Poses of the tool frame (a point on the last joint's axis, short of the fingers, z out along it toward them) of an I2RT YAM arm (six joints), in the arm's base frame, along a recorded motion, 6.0 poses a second.
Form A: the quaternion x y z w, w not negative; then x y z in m.
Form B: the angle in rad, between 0 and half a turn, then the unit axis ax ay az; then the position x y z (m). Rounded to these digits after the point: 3 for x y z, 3 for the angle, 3 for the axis.
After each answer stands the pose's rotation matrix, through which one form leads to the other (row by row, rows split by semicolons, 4 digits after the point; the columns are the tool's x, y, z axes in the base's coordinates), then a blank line. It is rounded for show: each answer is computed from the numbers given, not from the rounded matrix.
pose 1, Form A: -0.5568, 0.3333, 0.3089, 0.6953, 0.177, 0.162, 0.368
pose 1, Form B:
1.604, -0.775, 0.464, 0.430, 0.177, 0.162, 0.368
0.5870 -0.8007 0.1195; 0.0584 0.1891 0.9802; -0.8075 -0.5684 0.1577

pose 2, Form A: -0.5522, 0.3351, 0.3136, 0.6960, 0.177, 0.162, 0.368
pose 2, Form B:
1.602, -0.769, 0.467, 0.437, 0.177, 0.162, 0.368
0.5787 -0.8066 0.1201; 0.0664 0.1934 0.9789; -0.8128 -0.5585 0.1655

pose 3, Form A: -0.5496, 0.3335, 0.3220, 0.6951, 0.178, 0.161, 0.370
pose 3, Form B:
1.605, -0.764, 0.464, 0.448, 0.178, 0.161, 0.370
0.5702 -0.8141 0.1097; 0.0811 0.1886 0.9787; -0.8175 -0.5492 0.1735

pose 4, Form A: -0.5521, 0.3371, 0.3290, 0.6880, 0.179, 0.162, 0.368
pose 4, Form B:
1.624, -0.761, 0.464, 0.453, 0.179, 0.162, 0.368
0.5563 -0.8249 0.1006; 0.0805 0.1739 0.9815; -0.8271 -0.5379 0.1631

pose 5, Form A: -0.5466, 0.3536, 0.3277, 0.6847, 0.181, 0.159, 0.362
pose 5, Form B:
1.633, -0.750, 0.485, 0.450, 0.181, 0.159, 0.362
0.5352 -0.8353 0.1260; 0.0622 0.1877 0.9803; -0.8425 -0.5168 0.1524

